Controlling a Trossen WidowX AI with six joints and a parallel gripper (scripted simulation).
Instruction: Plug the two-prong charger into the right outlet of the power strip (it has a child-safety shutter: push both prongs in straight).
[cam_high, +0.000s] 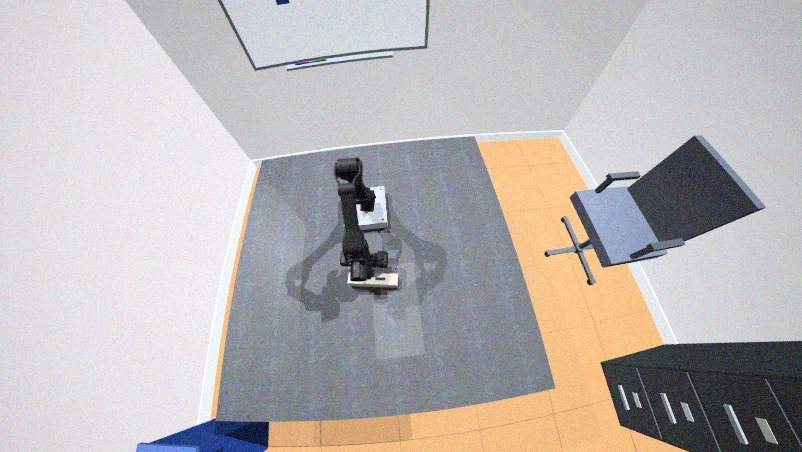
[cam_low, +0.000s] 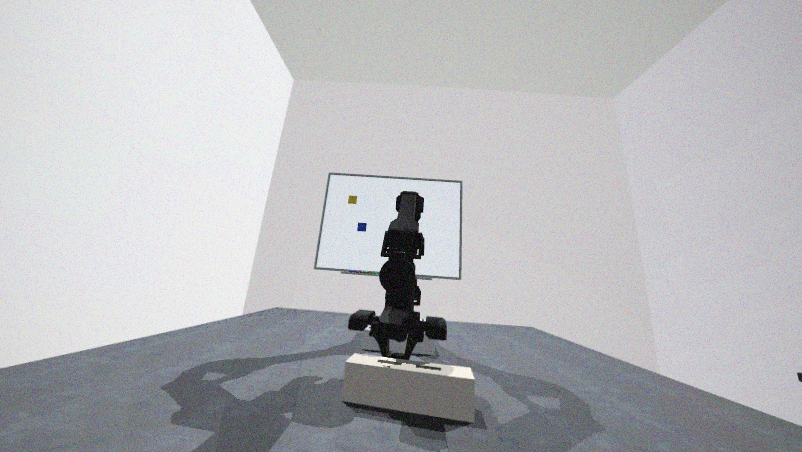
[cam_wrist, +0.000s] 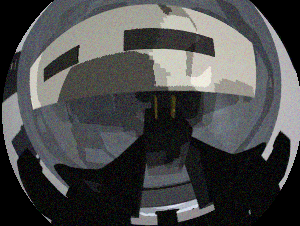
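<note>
Now: gripper tip 2 cm short of the dark two-prong charger and 1 cm below it.
</note>
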